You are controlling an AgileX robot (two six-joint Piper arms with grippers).
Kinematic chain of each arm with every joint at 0, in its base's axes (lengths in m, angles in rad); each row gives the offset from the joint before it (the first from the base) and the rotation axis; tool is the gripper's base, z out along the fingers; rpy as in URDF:
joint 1: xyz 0 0 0.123 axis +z
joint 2: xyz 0 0 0 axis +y
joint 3: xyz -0.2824 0 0.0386 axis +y
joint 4: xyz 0.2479 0 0.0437 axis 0.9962 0 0.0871
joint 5: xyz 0 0 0 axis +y
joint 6: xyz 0.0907 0 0.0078 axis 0.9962 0 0.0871
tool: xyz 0 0 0 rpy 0 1.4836 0
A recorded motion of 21 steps. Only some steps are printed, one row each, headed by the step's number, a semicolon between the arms.
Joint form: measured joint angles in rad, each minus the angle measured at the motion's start. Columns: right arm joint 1, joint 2, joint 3, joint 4, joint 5, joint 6; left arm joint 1, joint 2, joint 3, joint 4, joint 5, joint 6.
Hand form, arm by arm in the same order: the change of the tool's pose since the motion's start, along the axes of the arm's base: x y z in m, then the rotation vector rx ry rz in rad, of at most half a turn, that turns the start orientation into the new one. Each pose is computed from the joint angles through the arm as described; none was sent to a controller.
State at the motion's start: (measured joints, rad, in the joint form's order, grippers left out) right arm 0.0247 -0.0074 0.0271 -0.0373 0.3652 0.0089; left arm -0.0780 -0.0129 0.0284 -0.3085 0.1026 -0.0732
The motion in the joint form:
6: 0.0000 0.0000 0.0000 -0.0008 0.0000 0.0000; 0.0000 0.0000 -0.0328 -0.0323 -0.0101 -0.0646
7: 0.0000 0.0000 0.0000 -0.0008 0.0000 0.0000; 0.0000 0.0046 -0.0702 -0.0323 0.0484 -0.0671
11: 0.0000 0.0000 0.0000 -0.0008 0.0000 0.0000; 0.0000 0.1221 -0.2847 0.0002 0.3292 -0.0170
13: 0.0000 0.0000 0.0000 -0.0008 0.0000 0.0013; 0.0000 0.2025 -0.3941 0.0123 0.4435 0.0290
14: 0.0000 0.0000 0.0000 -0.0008 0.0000 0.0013; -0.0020 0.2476 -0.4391 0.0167 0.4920 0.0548
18: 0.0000 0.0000 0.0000 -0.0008 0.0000 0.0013; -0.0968 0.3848 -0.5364 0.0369 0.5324 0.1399
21: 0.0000 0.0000 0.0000 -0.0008 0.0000 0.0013; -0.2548 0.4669 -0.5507 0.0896 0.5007 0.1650
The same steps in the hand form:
6: 0.0000 0.0000 0.0000 -0.0008 0.0000 -0.0001; -0.0014 0.0001 0.0121 -0.0999 -0.0327 0.0007
7: 0.0000 0.0000 0.0000 -0.0008 0.0000 -0.0001; -0.0032 -0.0015 0.0194 -0.0986 -0.0093 -0.0177
11: 0.0000 0.0000 0.0000 -0.0008 0.0000 -0.0001; -0.0062 -0.0083 0.0602 0.0104 0.1522 -0.0967
13: 0.0000 0.0000 0.0000 0.0004 0.0000 -0.0004; -0.0043 -0.0107 0.0817 0.0801 0.2238 -0.1317
14: 0.0000 0.0000 0.0000 0.0004 0.0000 -0.0004; -0.0014 -0.0119 0.0897 0.1154 0.2651 -0.1509
18: 0.0000 0.0000 0.0000 0.0004 0.0000 -0.0004; 0.0137 -0.0198 0.1086 0.2370 0.3175 -0.2687
21: 0.0000 0.0000 0.0000 0.0004 0.0000 -0.0004; 0.0245 -0.0325 0.1084 0.3379 0.3251 -0.4069

